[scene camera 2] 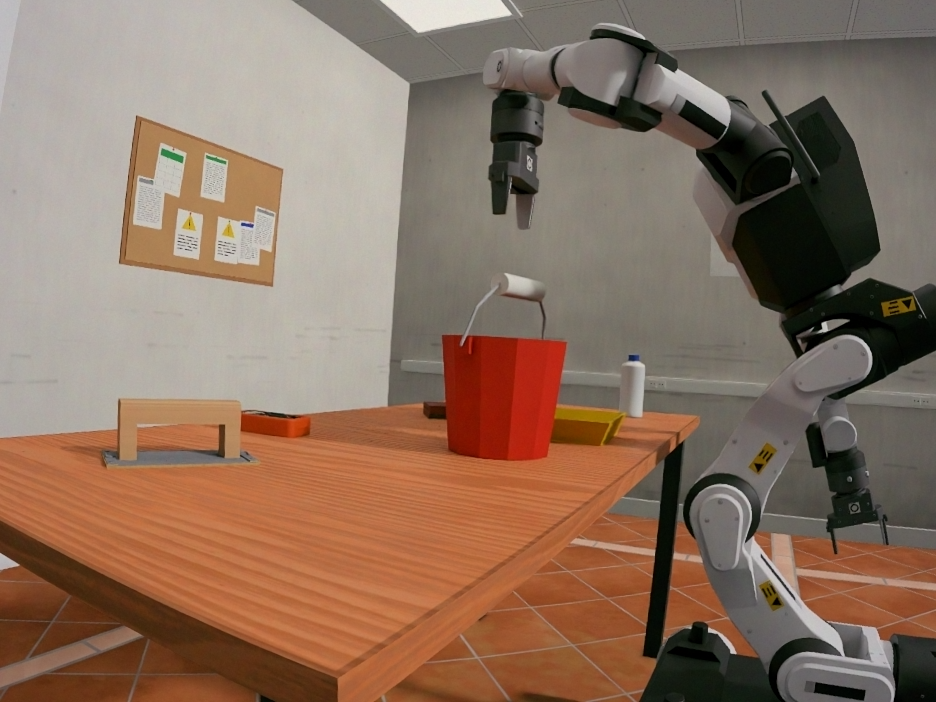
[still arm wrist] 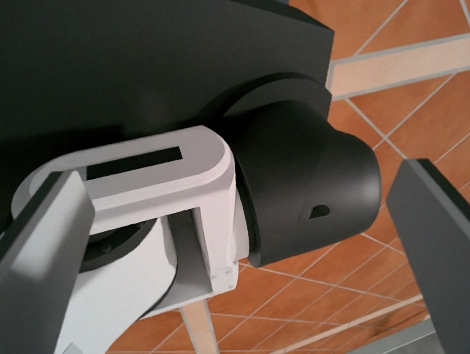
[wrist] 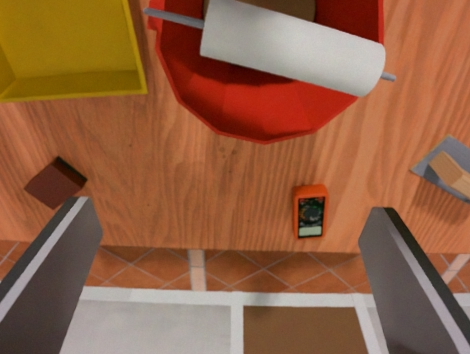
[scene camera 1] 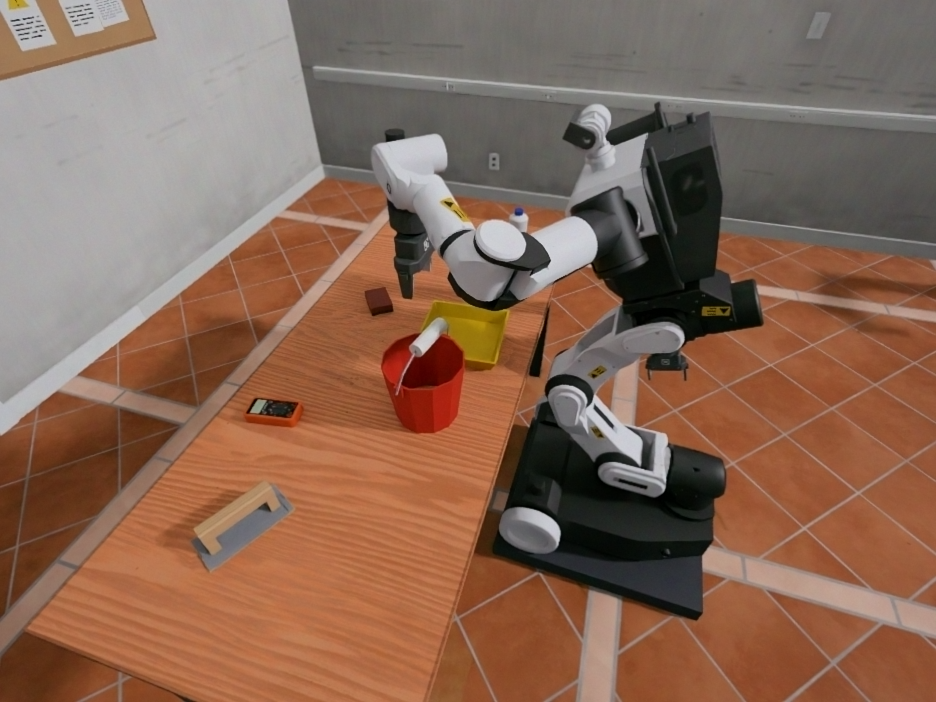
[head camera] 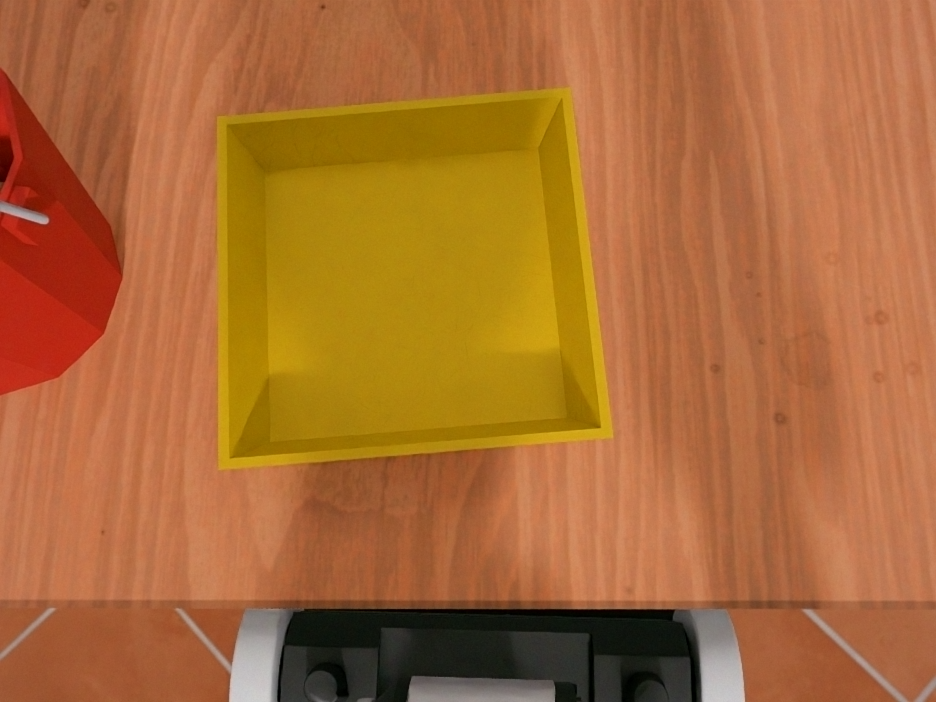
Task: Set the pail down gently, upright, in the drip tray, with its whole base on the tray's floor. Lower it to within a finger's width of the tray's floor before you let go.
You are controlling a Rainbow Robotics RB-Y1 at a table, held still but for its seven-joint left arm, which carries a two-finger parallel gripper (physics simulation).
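Note:
The red pail (head camera: 52, 302) (scene camera 1: 427, 405) (scene camera 2: 502, 400) (wrist: 260, 112) stands upright on the table beside the yellow drip tray (head camera: 415, 302) (scene camera 1: 489, 332) (scene camera 2: 583, 427) (wrist: 75, 50), outside it. Its white handle grip (scene camera 1: 429, 337) (scene camera 2: 521, 287) (wrist: 292, 47) is raised above the rim on a wire bail. The tray is empty. My gripper (scene camera 2: 511, 219) (wrist: 232, 207) is open and empty, pointing down, clearly above the handle grip in the scene camera 2 view. In the wrist view the grip lies beyond the fingertips, toward the top of the picture, not between them.
A dark red block (scene camera 1: 378, 300) (wrist: 55, 184), an orange multimeter (scene camera 1: 273, 411) (scene camera 2: 275, 424) (wrist: 311, 212) and a wooden-handled trowel (scene camera 1: 240, 521) (scene camera 2: 179, 408) (wrist: 452, 172) lie on the table. A white bottle (scene camera 1: 518, 219) (scene camera 2: 632, 386) stands beyond the tray.

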